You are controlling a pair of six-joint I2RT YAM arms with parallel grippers.
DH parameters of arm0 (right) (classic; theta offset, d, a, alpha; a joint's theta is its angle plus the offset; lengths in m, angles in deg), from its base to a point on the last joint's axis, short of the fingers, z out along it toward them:
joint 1: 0 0.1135 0.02 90
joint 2: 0 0 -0.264 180
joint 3: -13.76 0 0.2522 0
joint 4: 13.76 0 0.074 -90
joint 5: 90 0 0 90
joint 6: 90 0.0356 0 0
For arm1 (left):
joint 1: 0 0.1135 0.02 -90
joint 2: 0 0 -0.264 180
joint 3: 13.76 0 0.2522 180
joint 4: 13.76 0 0.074 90
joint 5: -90 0 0 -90
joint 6: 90 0.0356 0 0
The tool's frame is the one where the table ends.
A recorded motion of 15 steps. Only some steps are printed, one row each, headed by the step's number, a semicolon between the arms.
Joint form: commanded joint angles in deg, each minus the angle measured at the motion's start. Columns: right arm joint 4, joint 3, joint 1, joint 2, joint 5, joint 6; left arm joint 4, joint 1, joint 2, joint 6, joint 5, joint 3.
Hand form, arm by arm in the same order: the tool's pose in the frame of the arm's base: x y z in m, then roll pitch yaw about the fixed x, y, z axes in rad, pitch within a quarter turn. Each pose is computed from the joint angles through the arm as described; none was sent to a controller.
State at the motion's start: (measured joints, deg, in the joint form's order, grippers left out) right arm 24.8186 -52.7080 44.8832 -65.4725 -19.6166 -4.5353; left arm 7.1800 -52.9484 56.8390 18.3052 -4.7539 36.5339
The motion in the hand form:
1: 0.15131 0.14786 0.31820 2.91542 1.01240 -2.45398; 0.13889 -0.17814 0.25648 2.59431 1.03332 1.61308
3: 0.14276 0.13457 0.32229 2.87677 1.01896 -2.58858; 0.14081 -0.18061 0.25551 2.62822 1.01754 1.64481
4: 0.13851 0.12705 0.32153 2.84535 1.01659 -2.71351; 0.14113 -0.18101 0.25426 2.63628 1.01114 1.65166
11: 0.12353 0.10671 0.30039 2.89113 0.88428 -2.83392; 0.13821 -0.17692 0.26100 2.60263 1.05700 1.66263
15: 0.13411 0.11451 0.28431 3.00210 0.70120 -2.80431; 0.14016 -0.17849 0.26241 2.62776 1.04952 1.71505
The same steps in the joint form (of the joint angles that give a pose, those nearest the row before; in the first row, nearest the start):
1: 3.20 0.85 -2.25 10.00 9.40 6.27; -2.08 0.92 0.37 -0.99 4.58 -0.15
3: 5.14 1.64 -2.69 13.77 13.45 10.05; -1.12 0.92 1.51 -1.34 4.58 0.64
4: 5.94 2.60 -2.70 15.88 17.81 13.73; -0.94 0.92 1.78 -1.34 4.58 0.64
11: 14.89 5.87 -3.05 20.30 24.27 19.65; -1.99 0.65 -0.32 -3.01 6.60 0.20
15: 21.57 3.94 -3.05 13.46 26.29 21.66; -1.03 0.57 0.46 -4.15 8.09 1.17

